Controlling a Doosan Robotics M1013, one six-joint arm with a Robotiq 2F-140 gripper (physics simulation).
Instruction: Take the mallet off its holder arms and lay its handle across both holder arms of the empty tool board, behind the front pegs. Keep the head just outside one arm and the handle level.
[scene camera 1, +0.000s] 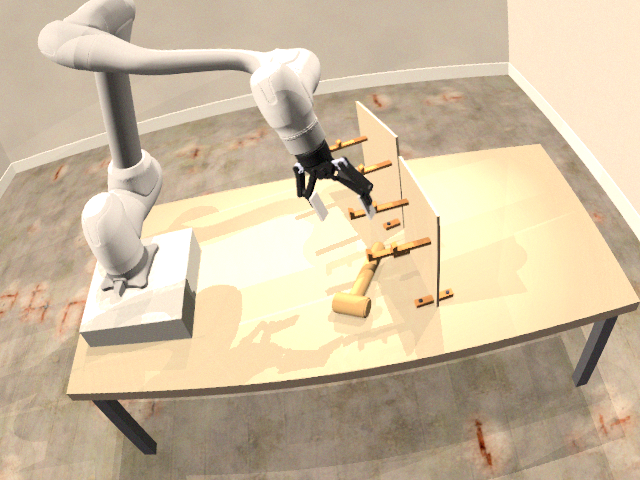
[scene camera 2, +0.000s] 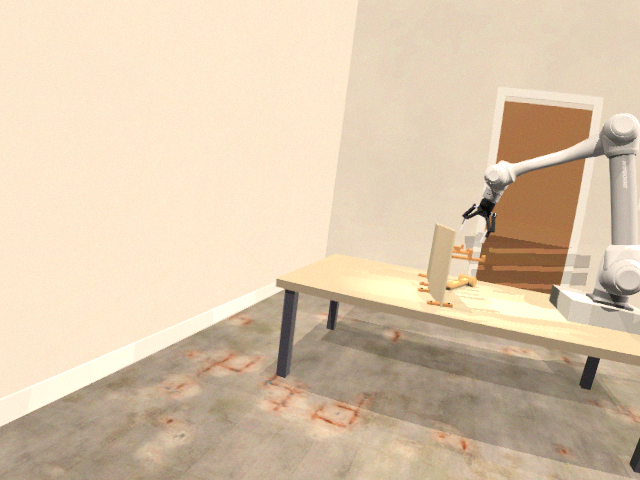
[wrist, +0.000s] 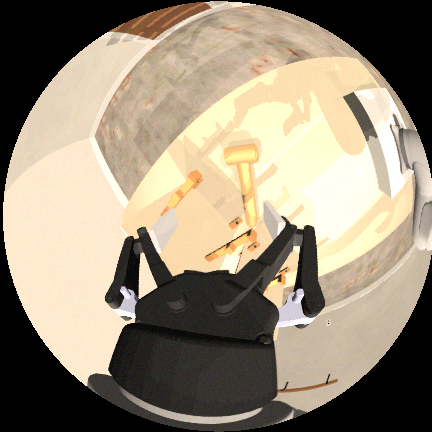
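Where they show: gripper, fingertip midpoint: (scene camera 1: 348, 216) (scene camera 2: 471, 236) (wrist: 217, 213); arm's base at its link origin: (scene camera 1: 130, 268) (scene camera 2: 608, 303).
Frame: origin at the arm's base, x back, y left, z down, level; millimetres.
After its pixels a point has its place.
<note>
The wooden mallet (scene camera 1: 351, 304) @(y -154, x -689, z 39 mm) (scene camera 2: 467, 280) @(y -92, x -685, z 53 mm) (wrist: 241, 154) @(y -134, x -682, z 34 mm) lies low at the table top, in front of the nearer tool board (scene camera 1: 421, 217) (scene camera 2: 440, 263). Its head points away from the board and its handle runs back below the board's holder arms, off both of them. The nearer board's two orange holder arms (scene camera 1: 413, 245) @(y -118, x -858, z -116 mm) (scene camera 1: 392, 205) @(y 41, x -815, z -116 mm) carry no tool. The farther board (scene camera 1: 377, 129) @(y 288, x -796, z -208 mm) also has two arms (scene camera 1: 381, 166) @(y 205, x -795, z -130 mm) (scene camera 1: 354, 143) @(y 349, x -718, z -127 mm), with no tool seen on them. My gripper (scene camera 1: 343, 207) @(y -76, x -707, z -189 mm) (scene camera 2: 473, 232) @(y -76, x -707, z -189 mm) (wrist: 217, 213) @(y -76, x -707, z -189 mm) is open and empty, tilted, well above the mallet, on the peg side of the boards.
The two boards stand upright, nearly in line, on small orange feet (scene camera 1: 423, 301) @(y -132, x -879, z 78 mm) on the wooden table (scene camera 1: 516, 232) @(y 117, x -1209, z 91 mm) (scene camera 2: 361, 279) @(y 274, x -1169, z 91 mm). The arm's white base block (scene camera 1: 175, 258) @(y 25, x -165, z -6 mm) (scene camera 2: 594, 315) @(y 144, x -85, z 42 mm) stands at the opposite end. Holder arms stick out below and beside the gripper.
</note>
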